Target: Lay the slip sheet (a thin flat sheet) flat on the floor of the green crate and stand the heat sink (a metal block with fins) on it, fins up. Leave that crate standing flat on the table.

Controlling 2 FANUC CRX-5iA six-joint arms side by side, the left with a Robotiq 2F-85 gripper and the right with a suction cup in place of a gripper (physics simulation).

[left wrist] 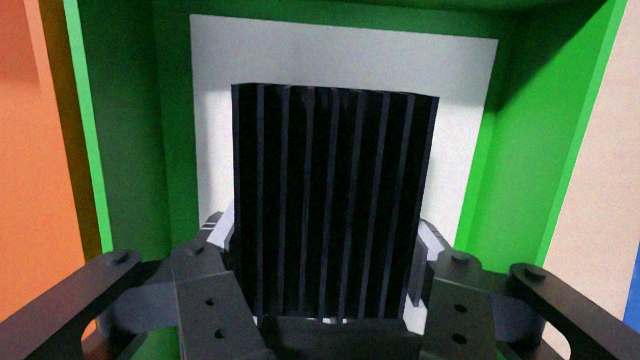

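Note:
The heat sink [322,165], a black block with long fins facing up, is between the fingers of my left gripper [326,250], which is shut on its two sides. It is over the white slip sheet [345,57] inside the green crate [540,135]. The sheet lies flat on the crate floor and shows behind the block and along both sides; the block and fingers hide its middle and near part. Whether the block's underside touches the sheet cannot be told. The right arm's suction cup does not show in this view.
An orange container [35,200] stands close beside the green crate on the left, with a narrow gap between them. The green crate's walls rise on both sides of the gripper. Pale table top [600,165] shows on the right, with a blue edge [634,295] at the far right.

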